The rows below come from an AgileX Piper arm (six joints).
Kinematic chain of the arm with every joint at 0, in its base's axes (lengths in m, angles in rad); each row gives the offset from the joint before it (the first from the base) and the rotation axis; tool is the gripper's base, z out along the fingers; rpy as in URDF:
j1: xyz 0 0 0.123 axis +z
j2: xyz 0 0 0 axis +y
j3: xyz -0.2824 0 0.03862 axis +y
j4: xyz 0.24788 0 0.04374 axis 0.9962 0 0.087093
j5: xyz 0 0 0 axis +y
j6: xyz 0.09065 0 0.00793 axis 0.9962 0 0.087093
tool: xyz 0 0 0 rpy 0 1.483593 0
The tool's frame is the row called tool.
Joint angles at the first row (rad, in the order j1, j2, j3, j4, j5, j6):
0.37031, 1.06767, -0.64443, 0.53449, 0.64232, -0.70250
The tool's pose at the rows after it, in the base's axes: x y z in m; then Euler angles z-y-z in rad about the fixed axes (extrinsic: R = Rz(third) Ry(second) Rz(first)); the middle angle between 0 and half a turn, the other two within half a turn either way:
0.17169, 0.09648, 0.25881, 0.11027, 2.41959, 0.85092
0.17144, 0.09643, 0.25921, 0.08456, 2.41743, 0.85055
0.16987, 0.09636, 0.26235, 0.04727, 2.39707, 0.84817
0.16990, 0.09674, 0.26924, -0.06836, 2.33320, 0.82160
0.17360, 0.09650, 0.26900, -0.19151, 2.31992, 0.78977
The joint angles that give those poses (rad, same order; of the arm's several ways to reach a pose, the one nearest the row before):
0.37034, 1.06765, -0.64442, 0.53521, 0.64231, -0.70595
0.37030, 1.06574, -0.64442, 0.53628, 0.64231, -0.73168
0.37029, 1.05221, -0.64444, 0.54995, 0.63885, -0.77398
0.37029, 1.03151, -0.64443, 0.59343, 0.59926, -0.89958
0.37028, 1.03977, -0.64441, 0.58936, 0.56640, -1.00005

